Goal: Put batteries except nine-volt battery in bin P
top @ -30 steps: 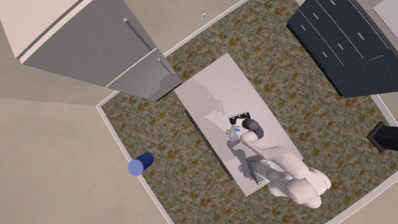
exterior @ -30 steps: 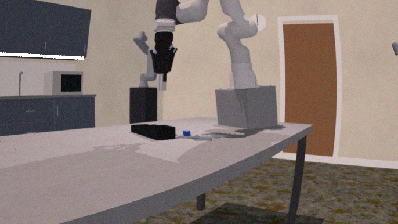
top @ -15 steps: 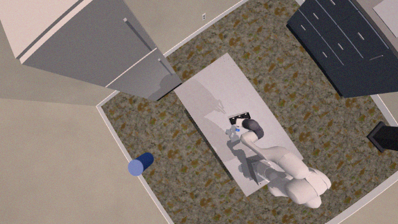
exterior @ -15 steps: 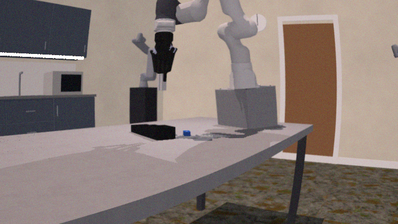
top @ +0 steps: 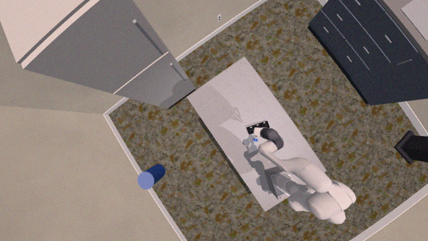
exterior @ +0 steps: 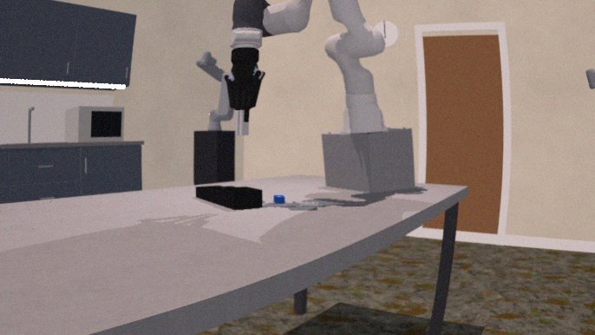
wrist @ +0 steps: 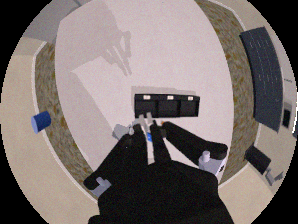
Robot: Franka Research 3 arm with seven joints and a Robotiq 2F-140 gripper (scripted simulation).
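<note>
Now: the orange battery 21 cm below my hand, 12 cm behind it and 4 cm to the right of it. The rest, counted from my hand: black bin (20 cm below, 8 cm to the right, 4 cm behind); then thin pale stick (21 cm below, 11 cm to the left, 8 cm behind); then small blue block (21 cm below, 13 cm behind, 4 cm to the left).
</note>
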